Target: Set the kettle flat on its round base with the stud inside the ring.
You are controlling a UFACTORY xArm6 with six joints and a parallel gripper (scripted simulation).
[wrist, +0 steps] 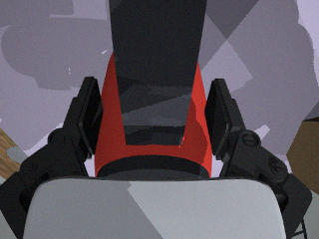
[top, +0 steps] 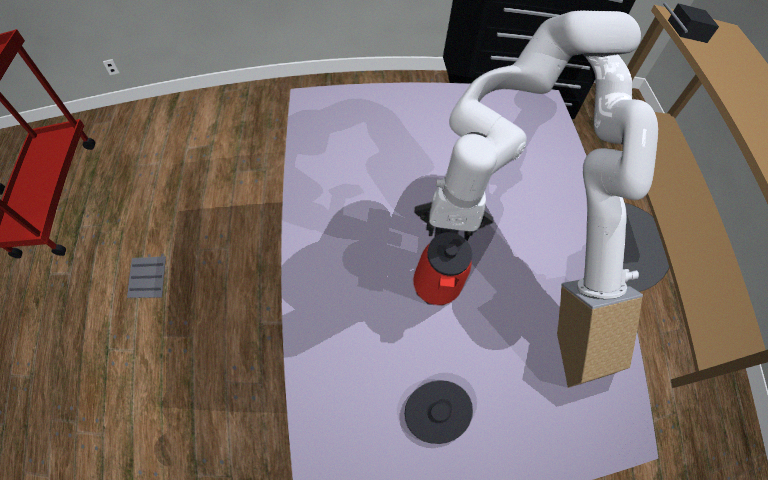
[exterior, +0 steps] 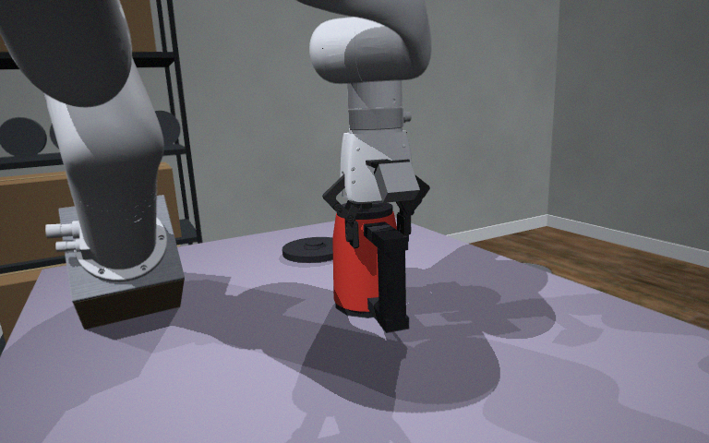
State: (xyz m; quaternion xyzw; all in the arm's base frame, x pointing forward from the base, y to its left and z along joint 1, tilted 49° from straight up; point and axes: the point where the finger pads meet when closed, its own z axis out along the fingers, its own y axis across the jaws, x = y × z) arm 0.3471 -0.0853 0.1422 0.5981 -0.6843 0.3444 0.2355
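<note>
The red kettle is 10 mm ahead of my hand, 30 mm to the left of it and 50 mm below it. The rest, counted from my hand: round dark base: 40 mm ahead, 380 mm to the left, 130 mm below.
</note>
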